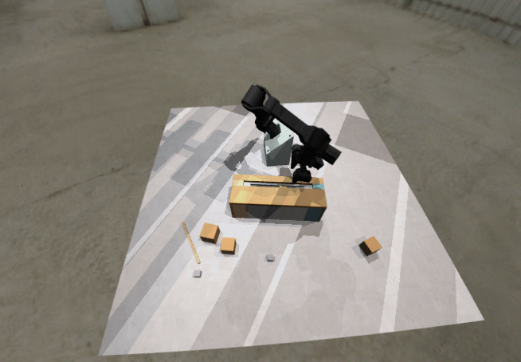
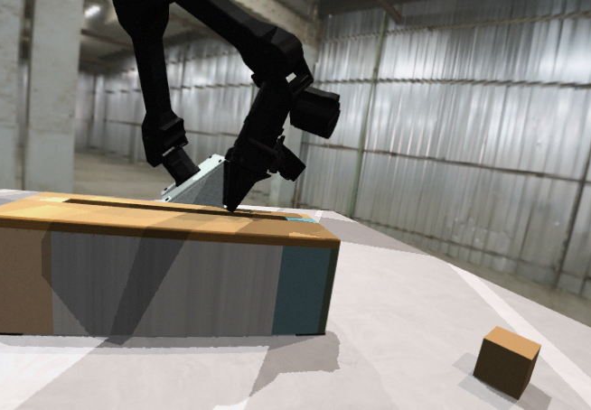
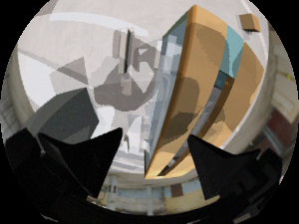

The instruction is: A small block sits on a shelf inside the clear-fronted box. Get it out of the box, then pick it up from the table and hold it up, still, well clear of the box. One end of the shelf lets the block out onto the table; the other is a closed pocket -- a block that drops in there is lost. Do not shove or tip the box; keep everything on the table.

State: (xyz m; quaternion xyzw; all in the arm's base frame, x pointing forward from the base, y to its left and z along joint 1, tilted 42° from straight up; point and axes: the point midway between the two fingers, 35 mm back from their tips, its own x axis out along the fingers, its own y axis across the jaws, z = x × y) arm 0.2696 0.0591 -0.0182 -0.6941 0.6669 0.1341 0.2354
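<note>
Now: gripper tip 30 mm short of the long box, 70 mm to the left of it and 60 mm above it. From my gripper tip the other things lie so: thin stick 220 mm ahead, 440 mm to the right, 120 mm below.
</note>
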